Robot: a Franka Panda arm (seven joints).
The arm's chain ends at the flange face. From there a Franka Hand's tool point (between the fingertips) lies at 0.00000 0.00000 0.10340 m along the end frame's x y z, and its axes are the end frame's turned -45 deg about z.
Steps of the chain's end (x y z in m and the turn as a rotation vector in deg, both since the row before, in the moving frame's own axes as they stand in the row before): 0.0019, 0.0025, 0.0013, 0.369, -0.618, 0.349; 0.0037, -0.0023, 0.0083, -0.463, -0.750, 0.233; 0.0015, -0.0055, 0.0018, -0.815, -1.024, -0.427; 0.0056, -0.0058, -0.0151, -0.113, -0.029, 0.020; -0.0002, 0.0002, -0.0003, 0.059, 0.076, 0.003
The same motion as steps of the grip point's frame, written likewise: -0.0007, 0.0019, 0.0013, 0.698, -0.176, 0.349; 0.0027, 0.0006, 0.0083, 0.203, -0.858, 0.233; 0.0026, -0.0031, 0.0018, 0.148, -1.300, -0.427; 0.0079, 0.0000, -0.0151, -0.059, -0.100, 0.020; -0.0001, 0.0000, -0.0003, -0.012, 0.095, 0.003
